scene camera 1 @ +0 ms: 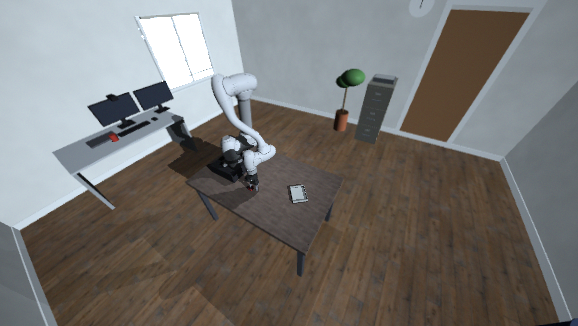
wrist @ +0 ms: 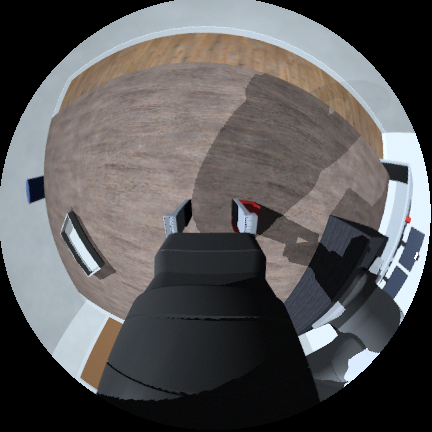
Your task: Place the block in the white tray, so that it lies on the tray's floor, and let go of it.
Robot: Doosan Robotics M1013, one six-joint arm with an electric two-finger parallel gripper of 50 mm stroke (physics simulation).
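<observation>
The red block is on the table, mostly hidden by the right-hand finger in the wrist view. Red shows on both sides of that finger, so the block is behind or beneath it, not between the fingers; whether they touch cannot be told. My gripper is open and empty, pointing down low over the table. The white tray lies to the right of the gripper in the scene view and at the far left in the wrist view. Its floor shows no block.
A black box-like base stands at the table's edge by the arm. A desk with monitors is at the left of the scene view. A potted plant and a filing cabinet stand by the back wall.
</observation>
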